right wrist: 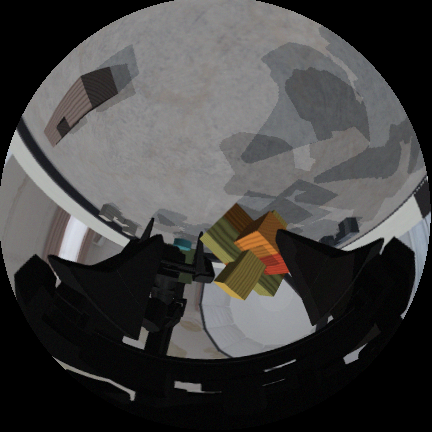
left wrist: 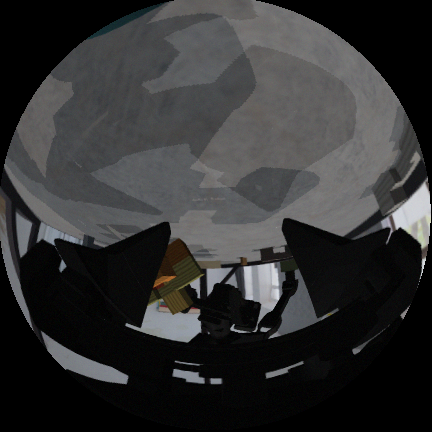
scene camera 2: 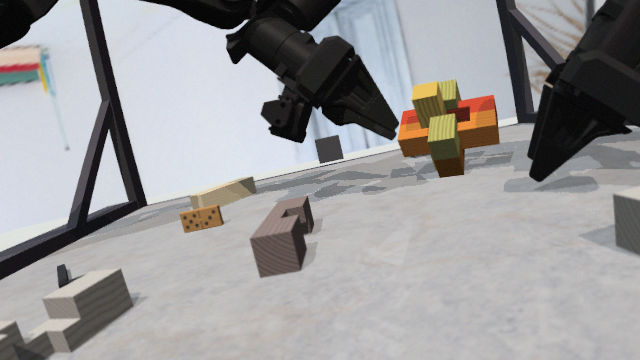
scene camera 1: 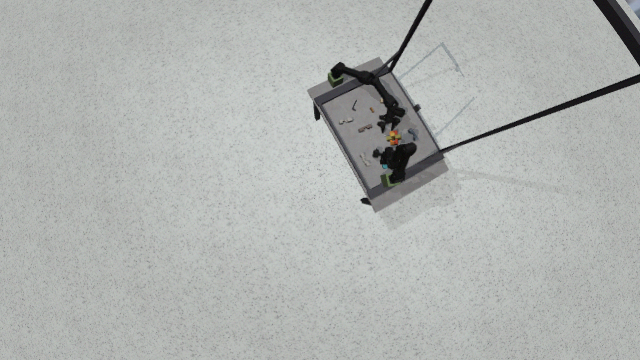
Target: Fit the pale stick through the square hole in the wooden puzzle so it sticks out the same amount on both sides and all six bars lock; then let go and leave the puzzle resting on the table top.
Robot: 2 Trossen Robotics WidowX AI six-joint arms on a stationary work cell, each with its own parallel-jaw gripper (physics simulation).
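Pixels of known places: left gripper, fingertip midpoint: (right wrist: 176, 225) (left wrist: 227, 225) (scene camera 2: 532, 167) (scene camera 1: 381, 149); right gripper, fingertip midpoint: (right wrist: 220, 238) (left wrist: 204, 281) (scene camera 2: 395, 133) (scene camera 1: 387, 132); left arm's base, origin of the base link: (scene camera 1: 393, 179); right arm's base, origin of the base link: (left wrist: 289, 270) (scene camera 1: 335, 75).
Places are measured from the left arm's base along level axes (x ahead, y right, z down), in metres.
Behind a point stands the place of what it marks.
The wooden puzzle (scene camera 1: 394, 138) (scene camera 2: 479, 131) {x 0.299, y 0.080, z 0.071 m} (left wrist: 186, 274) (right wrist: 260, 239) {x 0.385, y 0.101, z 0.060 m}, made of orange, red, olive, yellow and brown bars, stands upright. A dark recess shows beside its yellow bar in scene camera 2; I cannot tell how deep it is. The pale stick (scene camera 2: 222, 194) {x 0.668, y 0.136, z 0.099 m} lies apart from it on the table, behind the domino. My right gripper (scene camera 2: 394, 131) {x 0.389, y 0.067, z 0.055 m} (right wrist: 220, 238) {x 0.389, y 0.067, z 0.055 m} is open and empty, its fingertips close beside the puzzle. My left gripper (left wrist: 227, 225) {x 0.264, y 0.008, z 0.105 m} is open and empty, low over the table on the puzzle's other side. In the left wrist view one finger partly hides the puzzle.
A mauve notched block (scene camera 2: 279, 250) {x 0.452, y -0.146, z 0.100 m} (right wrist: 85, 95) lies in the foreground. An orange domino (scene camera 2: 201, 218) {x 0.619, y 0.005, z 0.103 m} stands near the pale stick. A grey notched block (scene camera 2: 95, 302) {x 0.550, y -0.213, z 0.099 m} is at lower left, another grey block (scene camera 2: 631, 222) {x 0.257, y -0.170, z 0.101 m} at the right edge. A teal object (right wrist: 182, 244) {x 0.145, y 0.012, z 0.101 m} is near the left arm.
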